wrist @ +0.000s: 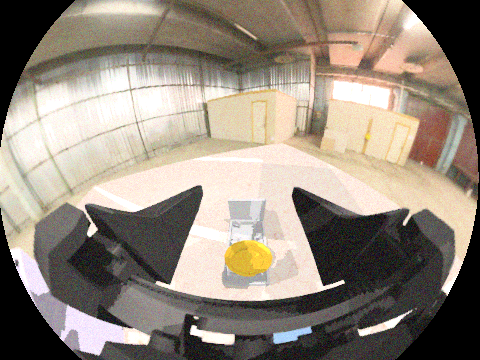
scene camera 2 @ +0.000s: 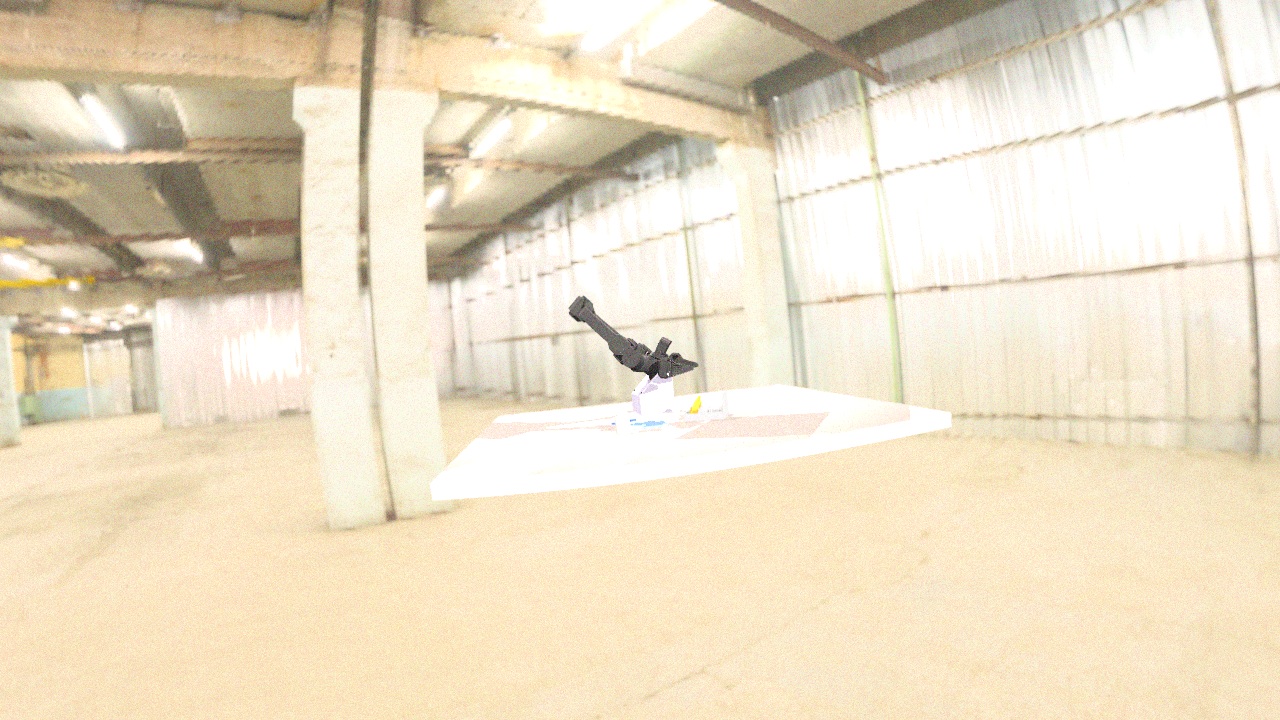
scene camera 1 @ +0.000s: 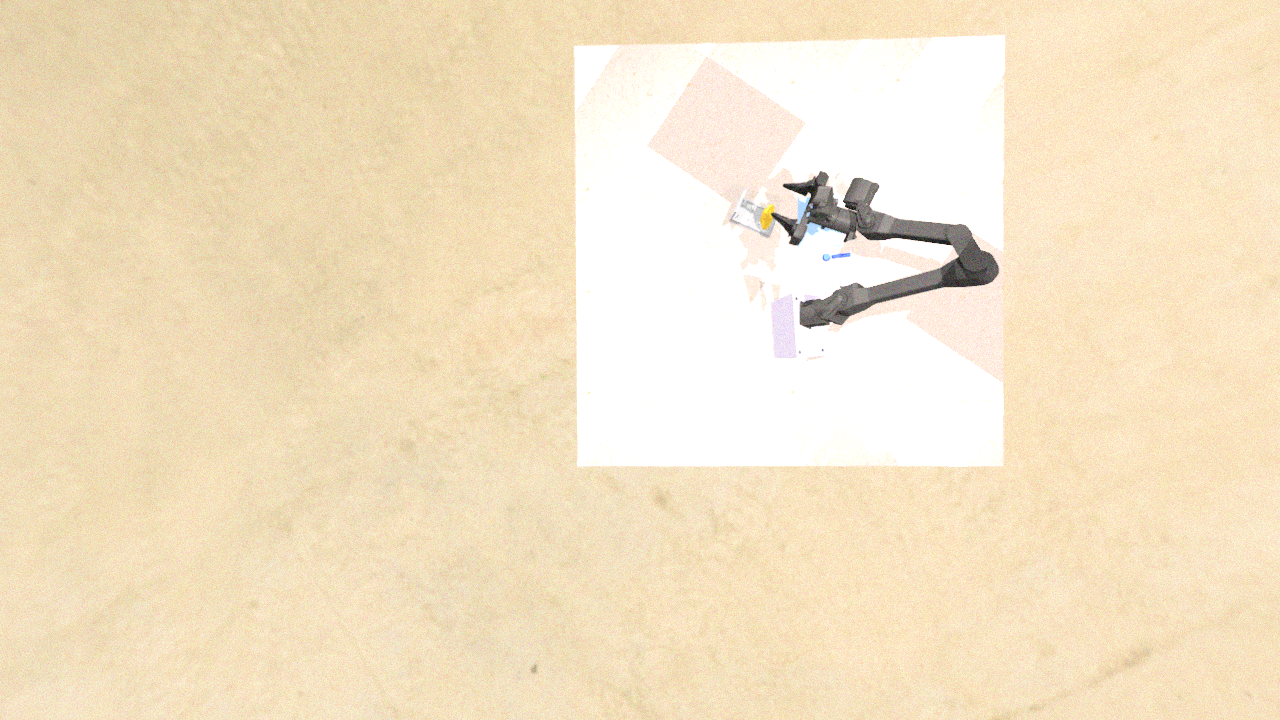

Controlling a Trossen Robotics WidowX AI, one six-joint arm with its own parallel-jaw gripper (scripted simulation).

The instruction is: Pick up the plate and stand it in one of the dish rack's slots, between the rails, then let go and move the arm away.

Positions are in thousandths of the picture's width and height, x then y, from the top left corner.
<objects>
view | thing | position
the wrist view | gripper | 518,532
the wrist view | yellow plate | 514,718
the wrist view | dish rack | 516,599
</objects>
